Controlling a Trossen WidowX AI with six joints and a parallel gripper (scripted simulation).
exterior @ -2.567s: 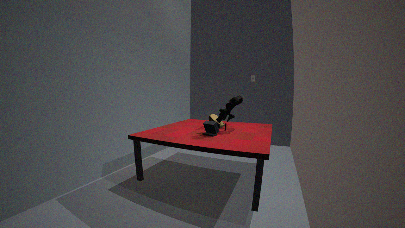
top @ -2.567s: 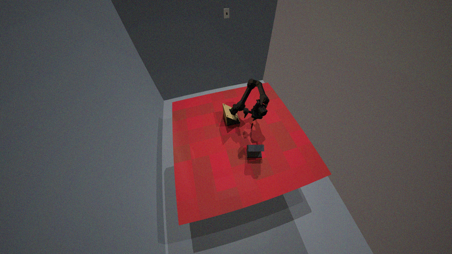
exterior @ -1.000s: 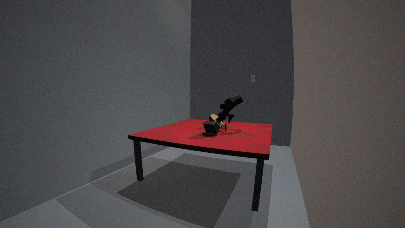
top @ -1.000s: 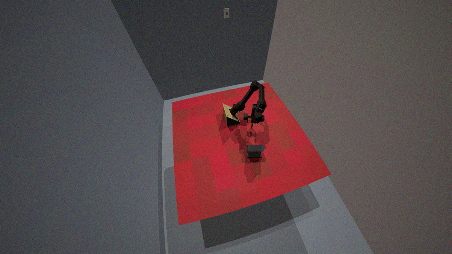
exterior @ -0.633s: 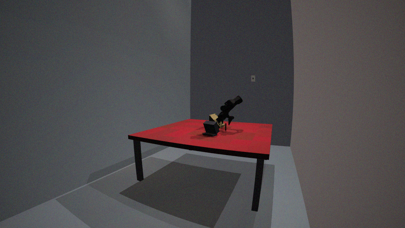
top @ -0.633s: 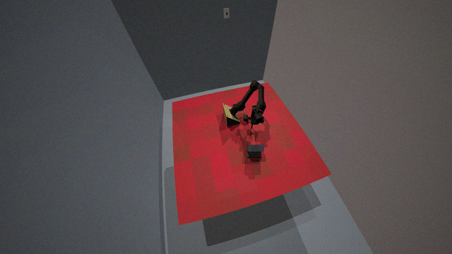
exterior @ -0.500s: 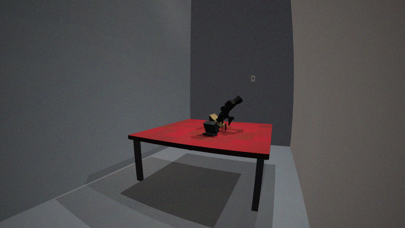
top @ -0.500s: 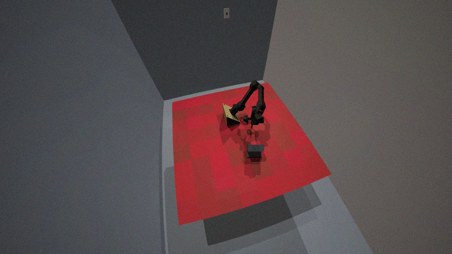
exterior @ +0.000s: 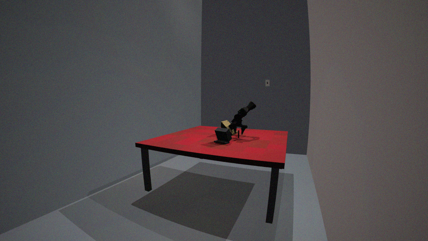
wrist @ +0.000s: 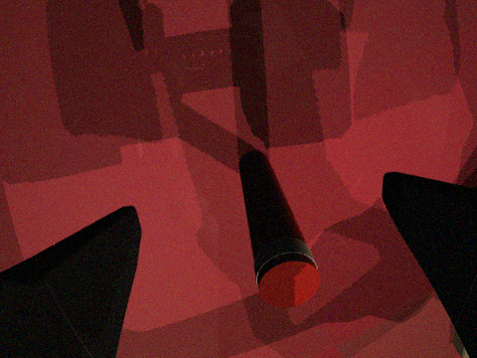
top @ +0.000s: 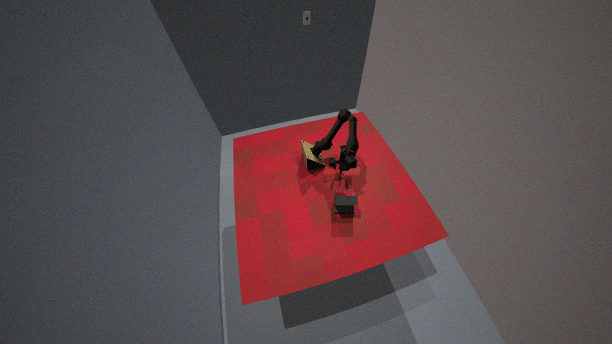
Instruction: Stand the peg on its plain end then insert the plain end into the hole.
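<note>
Now: gripper tip 240 mm short of the grey sloped panel, 90 mm to the left of it and 30 mm below it. Also, from my gripper tip: red peg 20 mm above.
</note>
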